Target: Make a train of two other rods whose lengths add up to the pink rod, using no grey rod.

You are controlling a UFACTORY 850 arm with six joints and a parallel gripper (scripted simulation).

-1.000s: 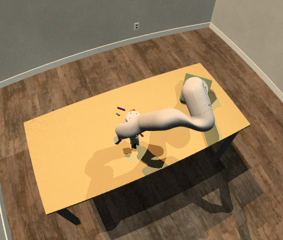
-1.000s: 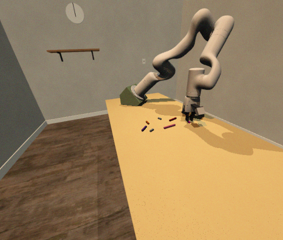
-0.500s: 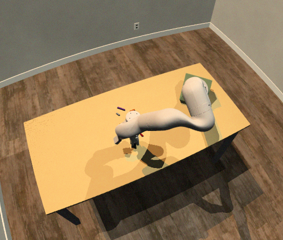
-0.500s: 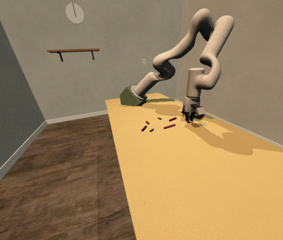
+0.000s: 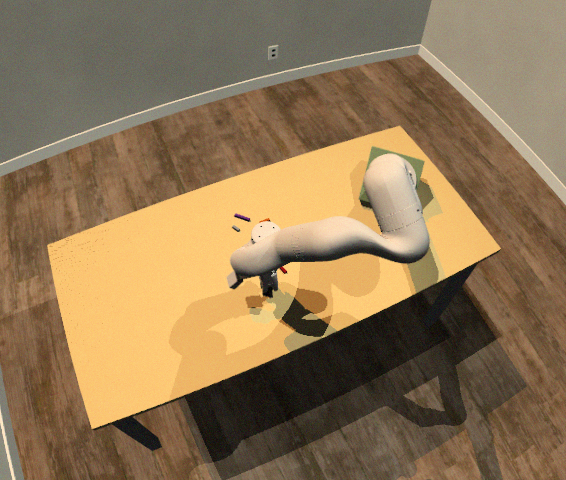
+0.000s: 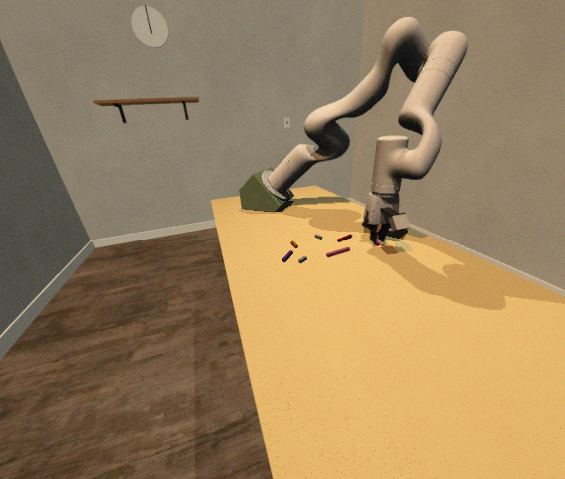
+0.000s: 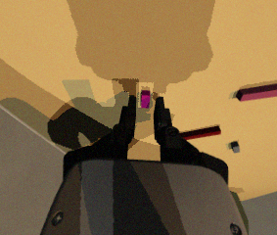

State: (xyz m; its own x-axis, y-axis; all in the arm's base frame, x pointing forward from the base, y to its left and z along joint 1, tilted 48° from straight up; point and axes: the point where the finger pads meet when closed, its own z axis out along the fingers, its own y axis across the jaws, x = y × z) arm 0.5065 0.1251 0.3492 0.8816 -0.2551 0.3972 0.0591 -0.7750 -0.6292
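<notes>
The magenta rod lies 3 cm below my hand. From my hand the other things lie so: orange rod (29 cm to the right, 4 cm behind, 3 cm below); pink rod (15 cm to the right, 4 cm ahead, 3 cm below); red rod (9 cm to the right, 6 cm behind, 3 cm below).
</notes>
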